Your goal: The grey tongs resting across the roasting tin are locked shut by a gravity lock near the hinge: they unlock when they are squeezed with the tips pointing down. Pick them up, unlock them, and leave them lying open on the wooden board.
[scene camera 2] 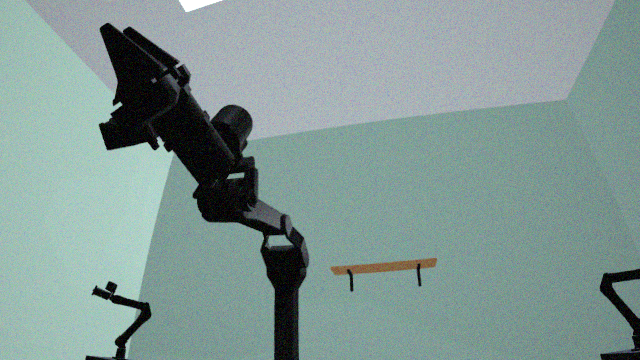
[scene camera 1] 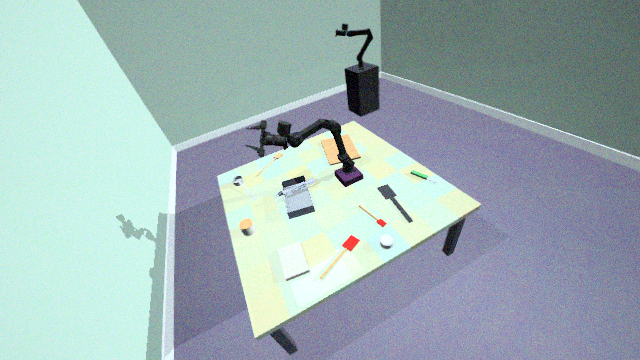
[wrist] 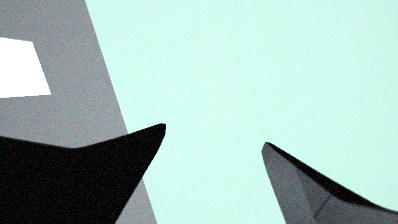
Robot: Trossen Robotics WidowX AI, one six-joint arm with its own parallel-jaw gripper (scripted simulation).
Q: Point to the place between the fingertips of the gripper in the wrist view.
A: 213, 137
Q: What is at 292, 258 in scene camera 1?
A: A white block.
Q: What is the gripper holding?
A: Nothing.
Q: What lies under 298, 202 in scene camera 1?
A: A grey roasting tin.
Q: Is the gripper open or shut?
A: Open.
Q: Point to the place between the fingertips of the gripper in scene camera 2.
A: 116, 26
